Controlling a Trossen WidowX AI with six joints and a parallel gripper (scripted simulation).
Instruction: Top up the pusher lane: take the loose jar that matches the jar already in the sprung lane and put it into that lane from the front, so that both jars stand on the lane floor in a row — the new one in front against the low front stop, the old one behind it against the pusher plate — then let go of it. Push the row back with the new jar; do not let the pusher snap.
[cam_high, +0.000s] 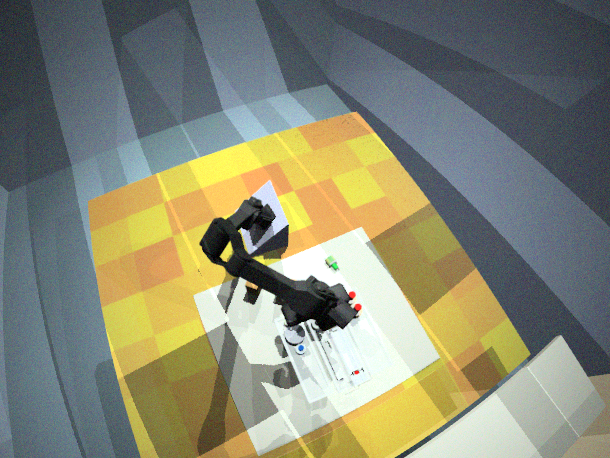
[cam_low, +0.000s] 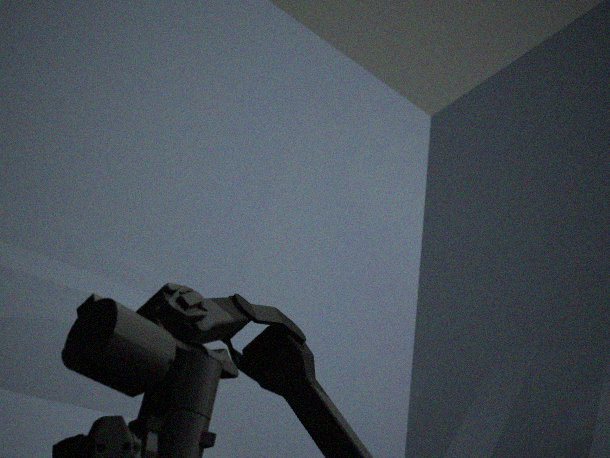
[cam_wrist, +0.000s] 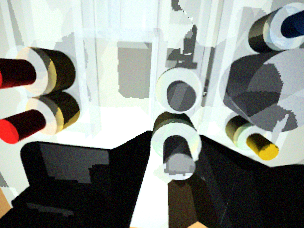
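The large grey cylinder lies 8 cm to the right of my gripper tip, 3 cm ahead of it and 2 cm below it. Round my gripper tip: red mark: 22 cm ahead, 2 cm above, 1 cm to the left; lane rack: 14 cm ahead, 3 cm below, 1 cm to the left.
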